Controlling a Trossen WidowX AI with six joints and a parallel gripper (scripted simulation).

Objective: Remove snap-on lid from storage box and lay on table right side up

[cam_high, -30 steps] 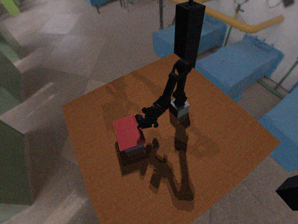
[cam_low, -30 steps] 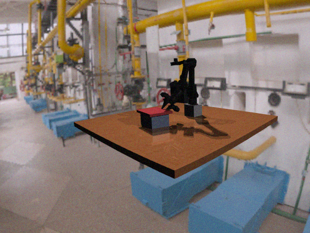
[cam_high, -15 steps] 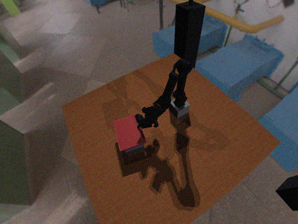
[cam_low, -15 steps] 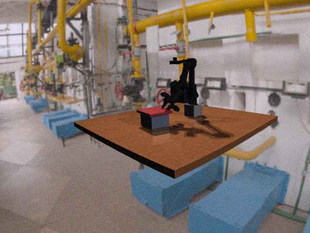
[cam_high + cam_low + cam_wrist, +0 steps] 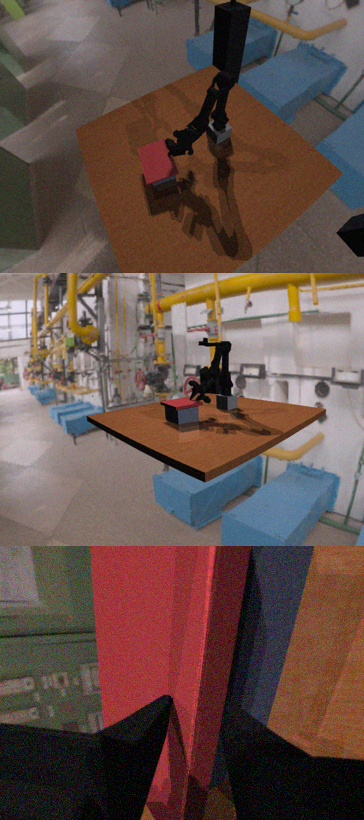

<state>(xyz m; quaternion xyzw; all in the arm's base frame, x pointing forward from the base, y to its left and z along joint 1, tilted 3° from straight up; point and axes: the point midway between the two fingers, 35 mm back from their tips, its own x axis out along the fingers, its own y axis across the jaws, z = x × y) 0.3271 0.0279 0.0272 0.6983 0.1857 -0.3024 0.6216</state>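
The red lid is 70 mm ahead of my gripper tip and 10 mm to the right of it. Also, from my gripper tip: storage box 70 mm ahead, 10 mm to the right, 50 mm below.
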